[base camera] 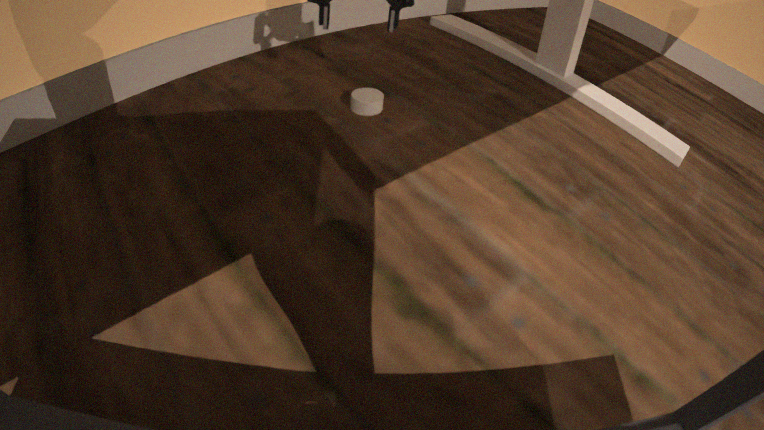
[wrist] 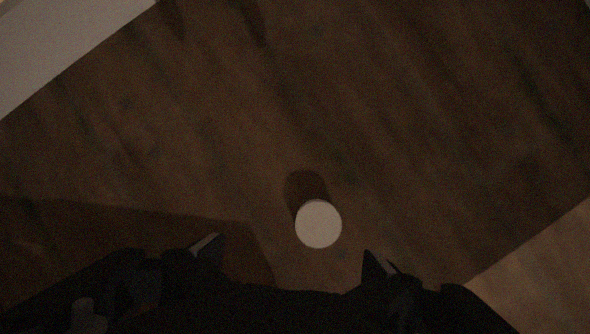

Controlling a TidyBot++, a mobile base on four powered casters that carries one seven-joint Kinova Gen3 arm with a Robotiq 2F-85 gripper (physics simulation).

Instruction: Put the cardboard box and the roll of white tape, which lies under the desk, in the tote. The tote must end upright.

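Places are measured from the arm's base along level axes (x ahead, y left, z up), in metres.
Pixels of known places: gripper, fingertip midpoint: point(base camera: 357, 28) point(wrist: 292, 257).
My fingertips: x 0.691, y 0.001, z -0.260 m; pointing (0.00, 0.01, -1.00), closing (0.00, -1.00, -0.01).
Behind a point stands the place of what it marks.
The roll of white tape point(base camera: 366, 102) {x 0.664, y -0.019, z -0.373 m} point(wrist: 318, 224) {x 0.689, y -0.021, z -0.372 m} lies flat on the wooden floor, a short white cylinder. My gripper point(base camera: 358, 26) {x 0.691, y 0.001, z -0.260 m} point(wrist: 292, 257) {x 0.691, y 0.001, z -0.260 m} is open and empty, pointing down above the floor. In the wrist view the tape shows beyond the fingertips, between the two fingers' lines but nearer the right finger. In the base view the fingertips are at the top edge, higher in the picture than the tape. The cardboard box and the tote do not show in either view.
A white desk leg point(base camera: 565, 40) {x 0.883, y -0.423, z -0.288 m} stands on a long white foot point(base camera: 630, 114) to the right of the tape. A pale baseboard point(base camera: 176, 66) {x 0.816, y 0.355, z -0.370 m} point(wrist: 55, 42) {x 0.862, y 0.296, z -0.360 m} runs along the wall behind. Dark shadows lie across the wooden floor point(base camera: 481, 240) {x 0.419, y -0.149, z -0.397 m}.
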